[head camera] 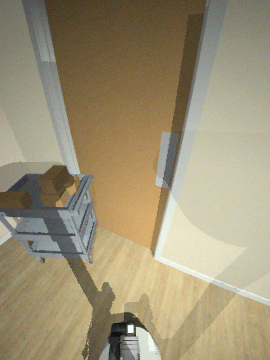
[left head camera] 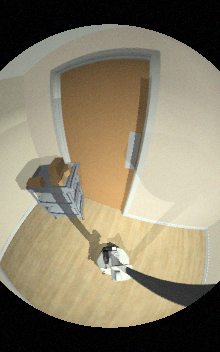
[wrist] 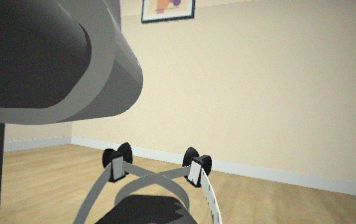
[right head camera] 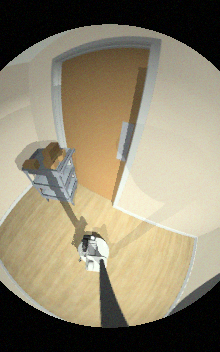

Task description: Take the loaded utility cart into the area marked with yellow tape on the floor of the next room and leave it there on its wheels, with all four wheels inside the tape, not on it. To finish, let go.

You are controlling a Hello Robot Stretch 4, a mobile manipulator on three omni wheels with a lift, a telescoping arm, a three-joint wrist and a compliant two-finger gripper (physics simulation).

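Places are measured from the robot's base along level axes (x back, y right, z up), in metres.
Pixels of known places: gripper, fingertip midpoint: [left head camera: 107, 274] [wrist: 158, 157] [right head camera: 83, 262].
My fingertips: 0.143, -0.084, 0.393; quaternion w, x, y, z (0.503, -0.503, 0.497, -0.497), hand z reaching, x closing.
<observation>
Ahead of a thing's pixels: the offset from my fingertips to its middle, as dx, dy, dz. "*": to the spot under its first point.
The grey three-tier utility cart [head camera: 37, 225] [left head camera: 59, 197] [right head camera: 44, 180] stands upright on its wheels at the left, by the left side of the door frame. Several brown boxes {-1.075, -0.506, +0.550} [head camera: 54, 177] [left head camera: 56, 165] [right head camera: 52, 150] lie on its top tray. My gripper [wrist: 158, 157] is open in the wrist view, its two fingertips apart with floor and wall behind them. It is away from the cart, which does not show in the wrist view. The yellow tape does not show in these views.
An orange-brown door {* -1.153, +0.042, +1.017} [head camera: 125, 110] [left head camera: 100, 120] [right head camera: 95, 110] with a grey plate {-1.023, +0.310, +0.719} [head camera: 166, 160] fills the doorway and looks shut or nearly shut. The white door frame [head camera: 202, 75] and a wall [head camera: 230, 175] stand to its right. A framed picture [wrist: 167, 10] hangs on the wall.
</observation>
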